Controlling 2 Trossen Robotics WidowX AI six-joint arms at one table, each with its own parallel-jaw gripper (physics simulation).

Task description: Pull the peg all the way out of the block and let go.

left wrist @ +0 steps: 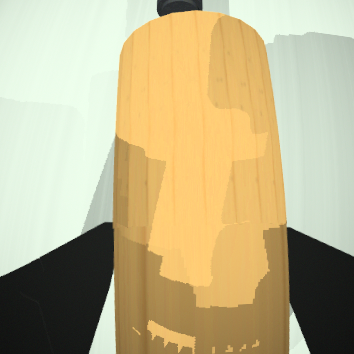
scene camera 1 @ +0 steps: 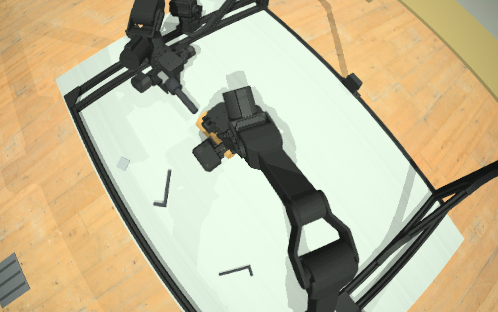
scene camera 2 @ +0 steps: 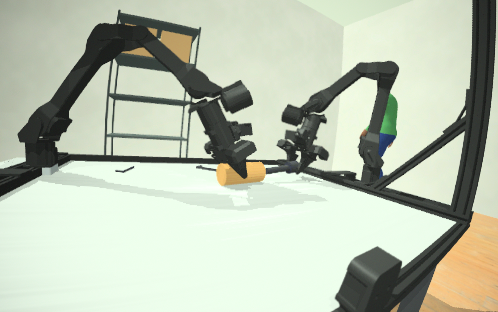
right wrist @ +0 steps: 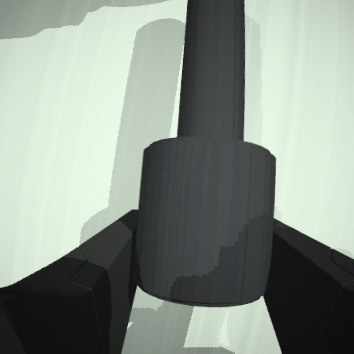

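Pixels of known places: left gripper, between the fingertips: (left wrist: 197, 237) (scene camera 2: 239, 175); right gripper, between the fingertips: (scene camera 1: 173, 89) (scene camera 2: 291, 173) (right wrist: 196, 222); left arm's base, origin of its link: (scene camera 2: 41, 165); right arm's base, origin of its link: (scene camera 1: 188, 26) (scene camera 2: 369, 183).
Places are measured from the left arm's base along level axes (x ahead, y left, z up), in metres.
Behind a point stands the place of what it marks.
The orange wooden block (scene camera 1: 201, 121) {x 0.554, y -0.146, z 0.035 m} (scene camera 2: 226, 175) {x 0.448, y -0.193, z 0.014 m} (left wrist: 192, 90) {x 0.539, y -0.159, z 0.041 m} lies on its side. My left gripper (scene camera 1: 217, 132) {x 0.502, y -0.165, z 0.006 m} (scene camera 2: 242, 175) {x 0.502, y -0.165, z 0.006 m} (left wrist: 197, 237) {x 0.502, y -0.165, z 0.006 m} is shut on it around the middle. The dark peg (scene camera 1: 187, 101) {x 0.629, y -0.156, z 0.027 m} (scene camera 2: 275, 170) {x 0.622, y -0.167, z 0.017 m} (left wrist: 180, 6) {x 0.594, y -0.157, z 0.018 m} (right wrist: 212, 70) {x 0.658, y -0.159, z 0.030 m} points toward the block's end. In scene camera 1 its free tip shows outside the block, a narrow gap away. My right gripper (scene camera 1: 169, 81) {x 0.704, y -0.156, z 0.005 m} (scene camera 2: 296, 167) {x 0.704, y -0.156, z 0.005 m} (right wrist: 196, 222) {x 0.704, y -0.156, z 0.005 m} is shut on the peg's thick handle. The block does not show in the right wrist view. The block's bore is hidden.
Two dark L-shaped pieces (scene camera 1: 167, 187) {x 0.490, y 0.021, z -0.012 m} (scene camera 1: 236, 271) {x 0.225, y 0.027, z -0.013 m} and a small grey square (scene camera 1: 123, 163) {x 0.623, y 0.078, z -0.016 m} lie on the white table (scene camera 1: 340, 145) {x 0.282, y -0.403, z -0.019 m}. A black frame rail (scene camera 1: 120, 200) {x 0.539, y 0.140, z 0.000 m} runs around its edge. A shelf rack (scene camera 2: 150, 98) and a person (scene camera 2: 391, 120) are behind.
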